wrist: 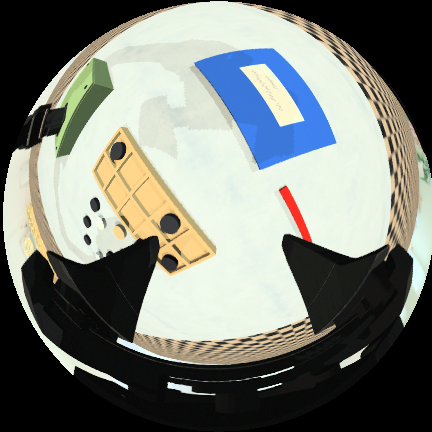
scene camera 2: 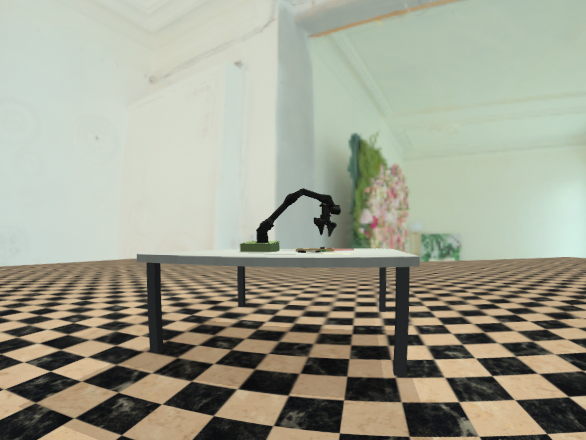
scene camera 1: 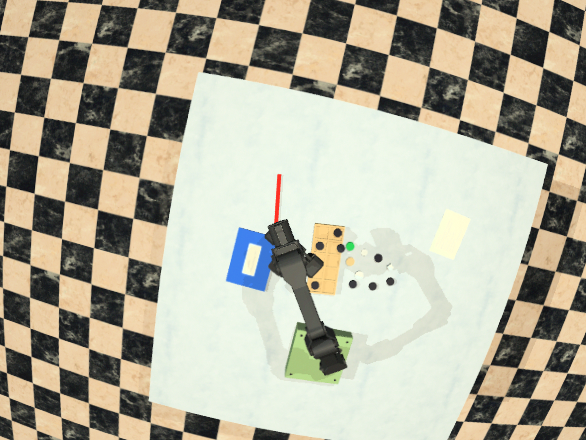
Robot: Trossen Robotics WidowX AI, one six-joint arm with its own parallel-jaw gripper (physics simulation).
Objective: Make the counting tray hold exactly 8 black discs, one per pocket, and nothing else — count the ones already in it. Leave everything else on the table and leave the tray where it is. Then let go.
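Note:
The wooden counting tray [scene camera 1: 327, 272] [wrist: 151, 201] has black discs in three pockets: one disc [scene camera 1: 337, 232] [wrist: 170, 262], a second disc [scene camera 1: 320, 245] [wrist: 170, 223] and a third disc [scene camera 1: 315, 285] [wrist: 118, 150]. Another black disc [scene camera 1: 340, 248] overlaps the tray's right long rim; the left finger hides it in the wrist view. Loose black discs [scene camera 1: 378, 258] [scene camera 1: 352, 284] [scene camera 1: 372, 286] [scene camera 1: 390, 281] lie right of the tray. My gripper [scene camera 1: 295, 265] [scene camera 2: 326, 234] [wrist: 221, 241] is open and empty, high above the table between tray and blue board. The arm hides part of the tray's left side in scene camera 1.
A green disc [scene camera 1: 350, 246], a tan disc [scene camera 1: 350, 261] [wrist: 119, 230] and white discs [scene camera 1: 364, 252] [scene camera 1: 359, 274] lie by the tray. A blue board [scene camera 1: 235, 270] [wrist: 225, 80] with a pale label, a red stick [scene camera 1: 278, 197] [wrist: 296, 212] and a cream sheet [scene camera 1: 450, 234] lie farther out.

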